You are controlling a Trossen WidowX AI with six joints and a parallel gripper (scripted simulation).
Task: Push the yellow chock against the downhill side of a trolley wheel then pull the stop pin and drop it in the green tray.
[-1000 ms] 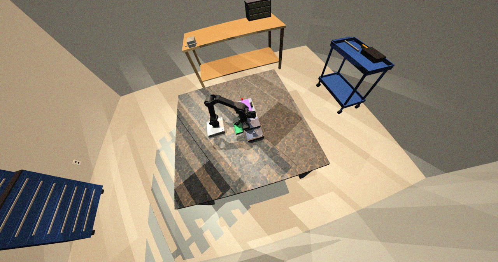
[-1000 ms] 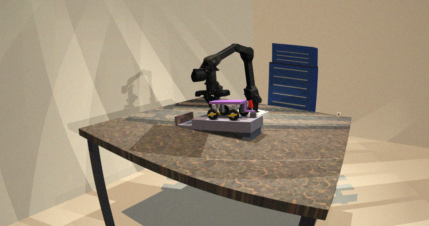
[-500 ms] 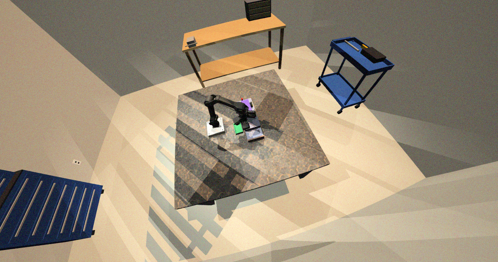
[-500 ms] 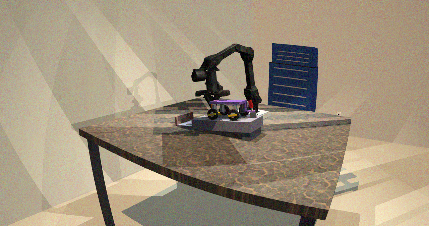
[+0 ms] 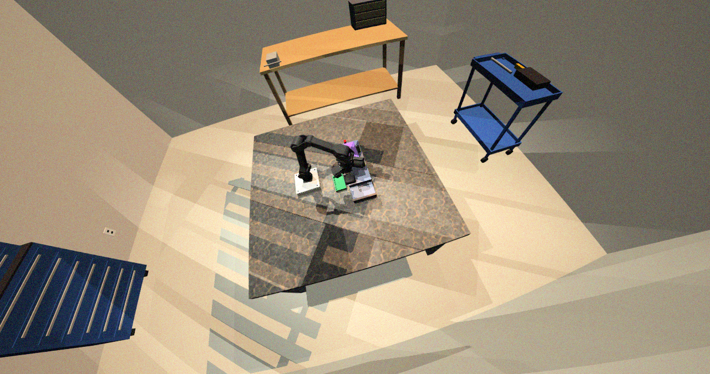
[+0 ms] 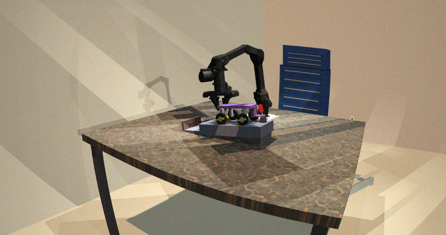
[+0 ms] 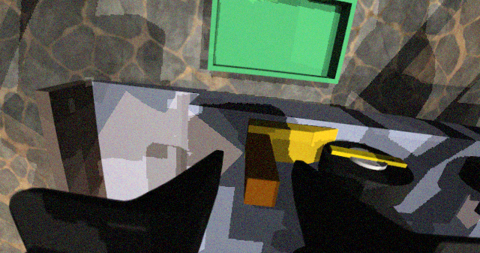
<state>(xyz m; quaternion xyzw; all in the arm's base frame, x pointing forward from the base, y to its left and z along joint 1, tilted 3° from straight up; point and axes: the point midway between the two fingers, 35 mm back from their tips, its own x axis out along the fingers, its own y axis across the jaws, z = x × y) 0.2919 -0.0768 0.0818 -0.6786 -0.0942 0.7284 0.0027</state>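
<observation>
The yellow chock is 20 mm to the left of my gripper tip and 20 mm below it. Round my gripper tip: grey ramp: 40 mm ahead, 130 mm to the left, 50 mm below; then green tray: 70 mm behind, 10 mm to the left, 110 mm below; then trolley: 40 mm ahead, 130 mm to the left, 10 mm above.
</observation>
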